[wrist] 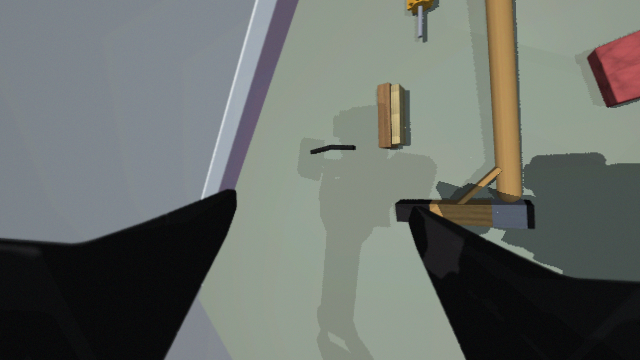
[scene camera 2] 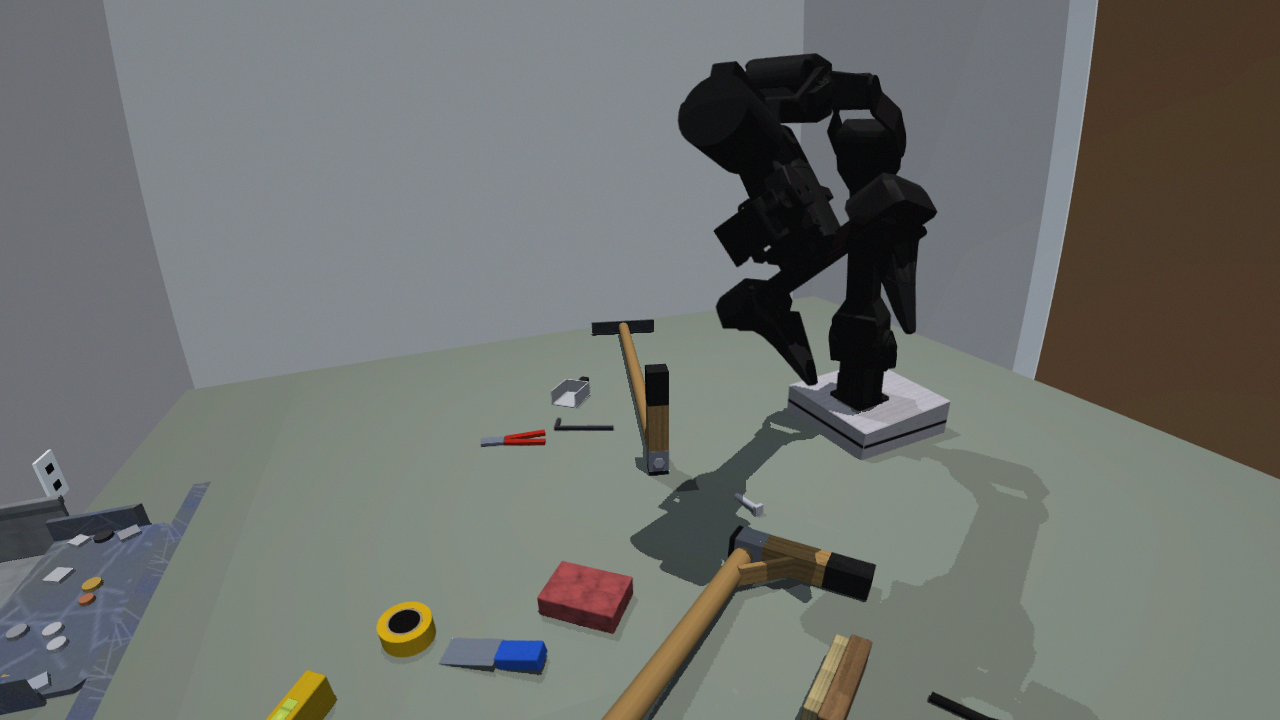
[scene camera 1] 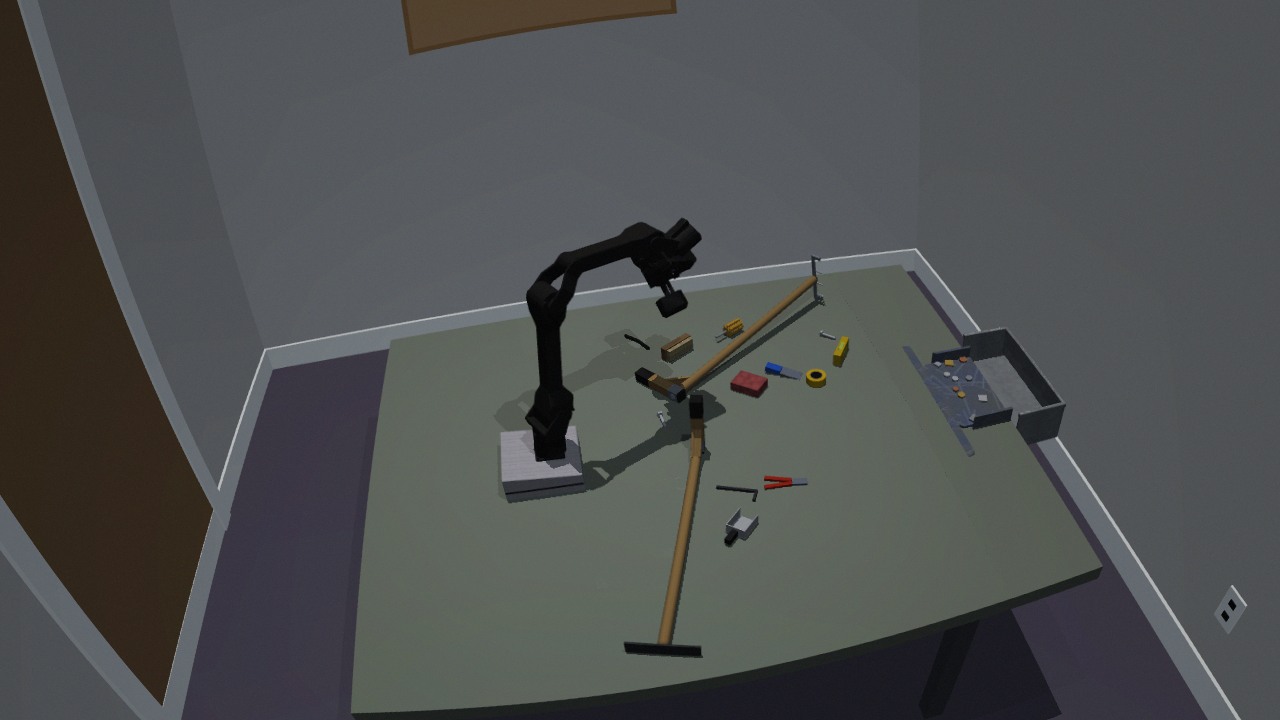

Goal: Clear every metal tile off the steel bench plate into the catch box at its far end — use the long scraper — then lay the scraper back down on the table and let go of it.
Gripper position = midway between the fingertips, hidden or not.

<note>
My gripper (scene camera 2: 859, 360) is open and holds nothing. I also see a long scraper (scene camera 2: 652, 396), a red block (scene camera 2: 589, 597), a metal bracket (scene camera 2: 570, 393) and a wood block (wrist: 391, 98).
The long scraper also shows in scene camera 1 (scene camera 1: 696, 406). My gripper is seen too in the wrist view (wrist: 326, 206) and in scene camera 1 (scene camera 1: 655, 287). The wrist view does not show the long scraper: it is out of frame. The wrist view does not show the metal bracket: it is out of frame.
</note>
